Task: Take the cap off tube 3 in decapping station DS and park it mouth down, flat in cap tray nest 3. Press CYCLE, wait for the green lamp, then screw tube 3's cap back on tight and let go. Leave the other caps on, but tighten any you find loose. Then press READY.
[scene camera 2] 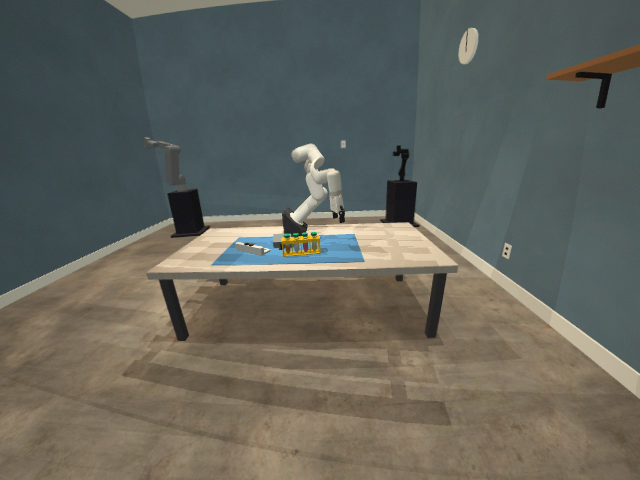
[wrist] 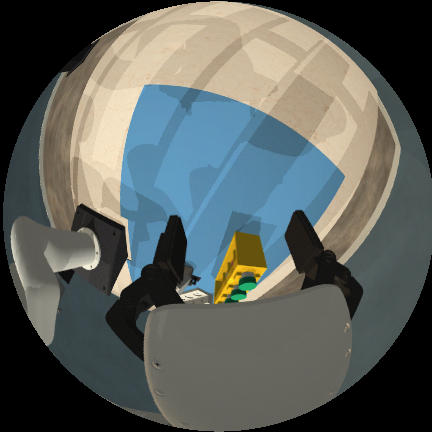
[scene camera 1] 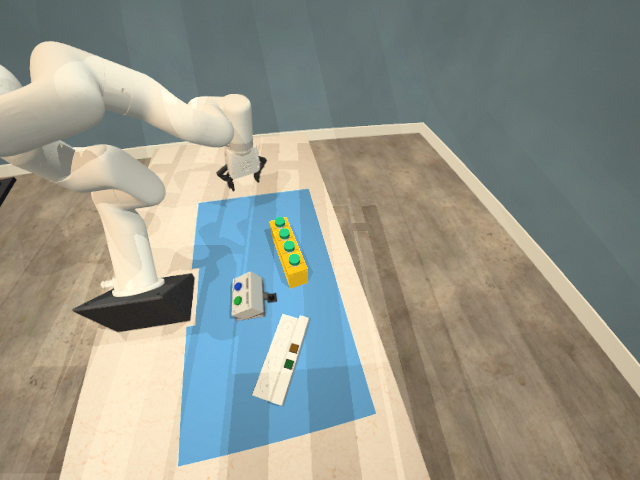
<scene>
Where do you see a blue mat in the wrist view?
At 221, 165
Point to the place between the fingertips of my gripper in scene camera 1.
244, 184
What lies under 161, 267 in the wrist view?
My gripper.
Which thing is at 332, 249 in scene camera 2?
A blue mat.
</scene>
